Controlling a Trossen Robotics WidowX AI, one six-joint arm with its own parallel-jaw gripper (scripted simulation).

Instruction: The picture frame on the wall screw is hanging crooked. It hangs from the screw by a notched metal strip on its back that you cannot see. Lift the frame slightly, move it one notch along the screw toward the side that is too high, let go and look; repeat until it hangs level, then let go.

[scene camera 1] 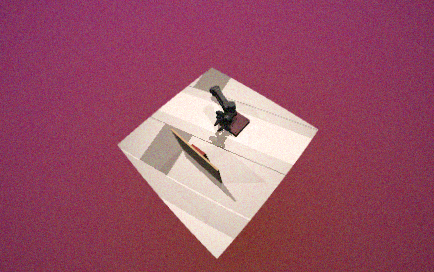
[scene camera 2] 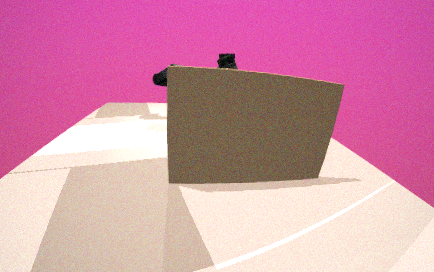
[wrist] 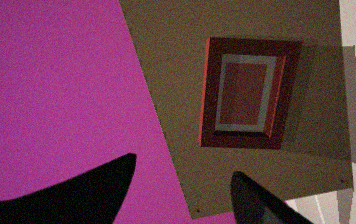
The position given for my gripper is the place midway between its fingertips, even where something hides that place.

Observation:
I see my gripper [wrist: 183,169] and a picture frame [wrist: 247,83].

